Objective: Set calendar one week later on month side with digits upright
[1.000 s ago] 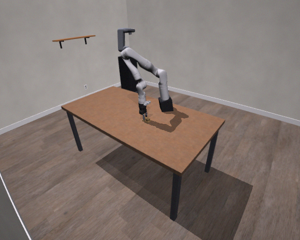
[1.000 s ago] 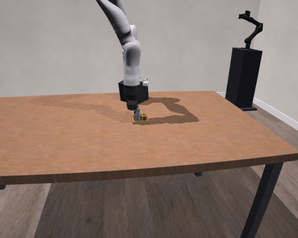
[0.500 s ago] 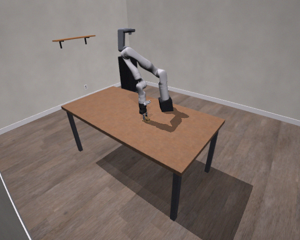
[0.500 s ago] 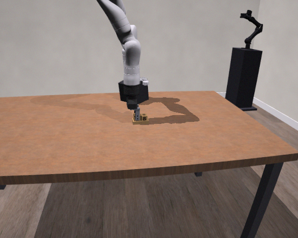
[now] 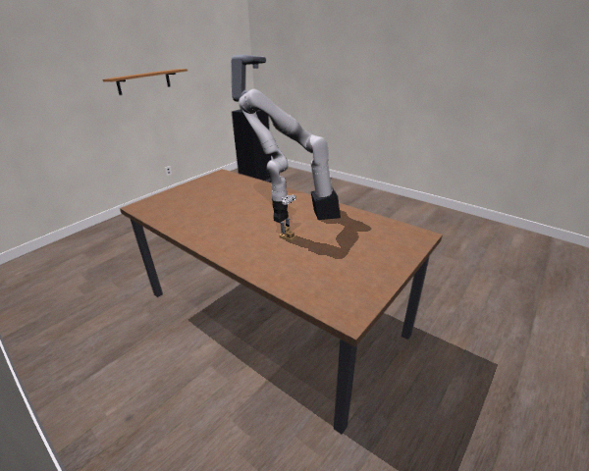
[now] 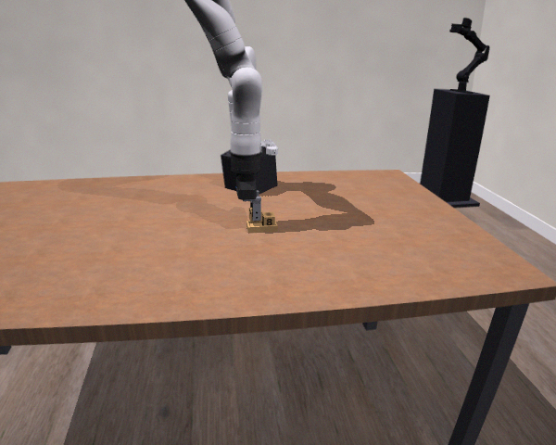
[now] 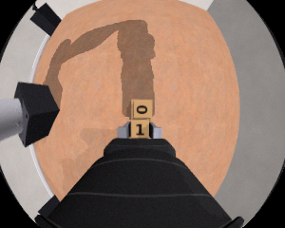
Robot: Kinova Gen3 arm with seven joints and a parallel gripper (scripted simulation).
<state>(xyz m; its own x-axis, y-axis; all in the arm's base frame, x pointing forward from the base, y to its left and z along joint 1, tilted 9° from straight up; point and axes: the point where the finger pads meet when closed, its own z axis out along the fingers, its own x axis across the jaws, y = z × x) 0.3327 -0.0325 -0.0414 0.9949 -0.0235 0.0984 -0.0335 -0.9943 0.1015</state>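
The wooden tray lies 20 mm to the left of my hand and 40 mm below it.
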